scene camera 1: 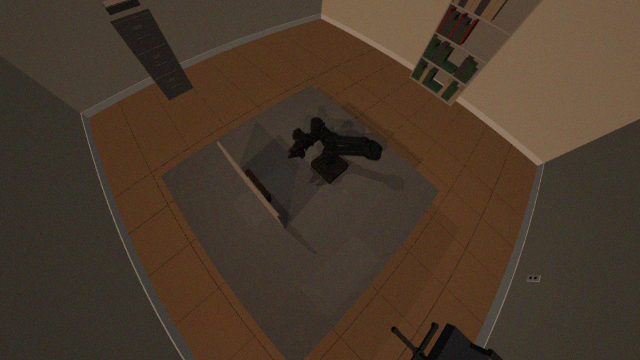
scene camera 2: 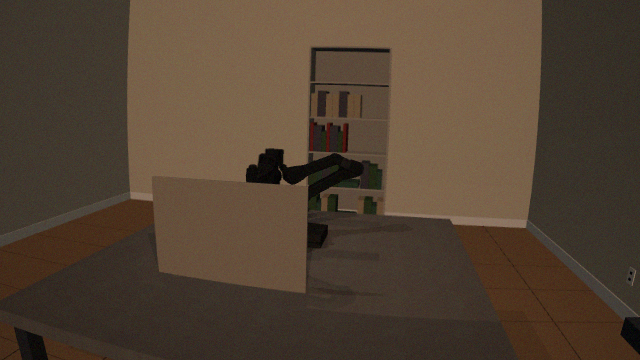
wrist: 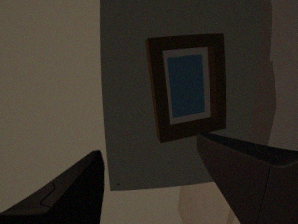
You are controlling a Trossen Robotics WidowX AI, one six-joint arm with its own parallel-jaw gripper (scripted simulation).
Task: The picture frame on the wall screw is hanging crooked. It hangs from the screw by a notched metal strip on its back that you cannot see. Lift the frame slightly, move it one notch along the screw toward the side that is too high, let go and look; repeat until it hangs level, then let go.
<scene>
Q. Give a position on a wall panel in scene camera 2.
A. At 252,234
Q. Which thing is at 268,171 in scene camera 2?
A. My gripper.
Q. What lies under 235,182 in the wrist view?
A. My gripper.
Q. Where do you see a picture frame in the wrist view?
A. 187,72
</scene>
